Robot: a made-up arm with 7 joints.
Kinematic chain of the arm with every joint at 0, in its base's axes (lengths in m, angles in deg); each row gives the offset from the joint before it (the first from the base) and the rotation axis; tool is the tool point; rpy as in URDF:
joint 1: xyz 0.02 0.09 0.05 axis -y
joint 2: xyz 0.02 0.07 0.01 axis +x
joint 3: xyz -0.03 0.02 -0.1 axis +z
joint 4: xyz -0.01 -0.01 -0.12 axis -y
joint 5: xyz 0.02 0 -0.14 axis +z
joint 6: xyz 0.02 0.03 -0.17 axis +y
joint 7: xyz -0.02 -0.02 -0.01 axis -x
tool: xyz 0.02 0.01 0 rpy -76.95 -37.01 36.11
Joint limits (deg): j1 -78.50..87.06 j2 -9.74..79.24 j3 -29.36..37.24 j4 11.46..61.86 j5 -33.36..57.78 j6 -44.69..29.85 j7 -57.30..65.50
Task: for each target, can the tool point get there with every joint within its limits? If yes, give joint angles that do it. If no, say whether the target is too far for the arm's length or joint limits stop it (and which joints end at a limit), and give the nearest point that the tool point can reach.
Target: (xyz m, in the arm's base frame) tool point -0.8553 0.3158 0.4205
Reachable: no: too far | nearest point -0.4813 0.2637 -0.0858 | short by 0.632 m
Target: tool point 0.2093 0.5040 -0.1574
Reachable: yes | joints -25.59 60.70 9.14 56.66 -6.80 -12.39 -47.06
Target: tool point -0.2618 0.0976 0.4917
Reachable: no: joint limits stop it (at a limit: joint 1, joint 2, joint 4, joint 6) | nearest point -0.0868 0.5092 0.3055 | short by 0.484 m
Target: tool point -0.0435 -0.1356 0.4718
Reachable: no: joint limits stop it (at a limit: joint 1, joint 2, joint 3, joint 4, joint 6) | nearest point 0.3168 -0.0335 0.2805 | short by 0.421 m
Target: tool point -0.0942 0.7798 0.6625
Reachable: no: too far | nearest point -0.0222 0.5545 0.3067 | short by 0.427 m
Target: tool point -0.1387 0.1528 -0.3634
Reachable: yes | joints -58.83 8.13 -14.68 57.80 -24.06 -6.27 51.20
